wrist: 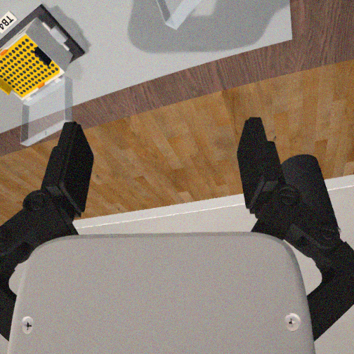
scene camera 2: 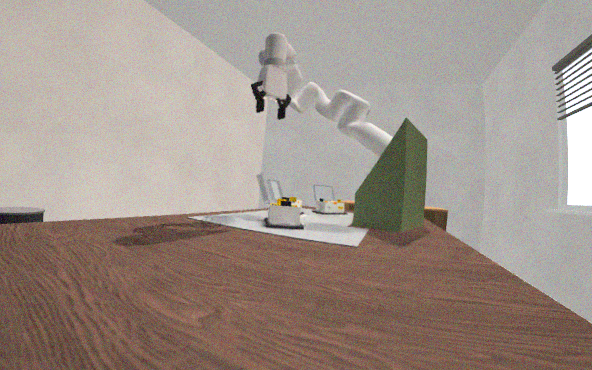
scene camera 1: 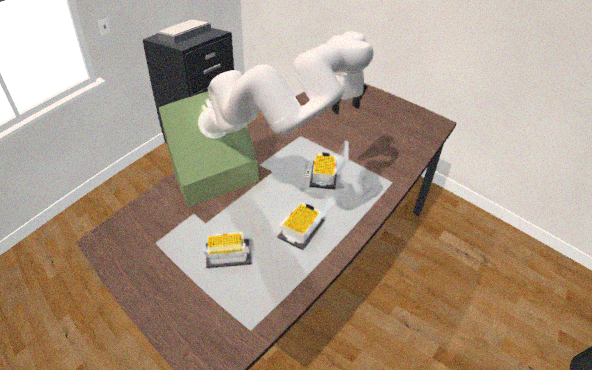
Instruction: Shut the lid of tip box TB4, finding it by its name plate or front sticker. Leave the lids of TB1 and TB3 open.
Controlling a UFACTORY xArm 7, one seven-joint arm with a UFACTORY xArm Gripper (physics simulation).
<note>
In view: the gripper (scene camera 2: 270, 115), a pale mat (scene camera 1: 249, 293), a tip box (scene camera 2: 283, 217) and a tip box (scene camera 1: 245, 260).
The gripper also shows in the wrist view (wrist: 163, 136) and in scene camera 1 (scene camera 1: 345, 109). The pale mat shows as well in the wrist view (wrist: 120, 50) and in scene camera 2 (scene camera 2: 331, 229).
</note>
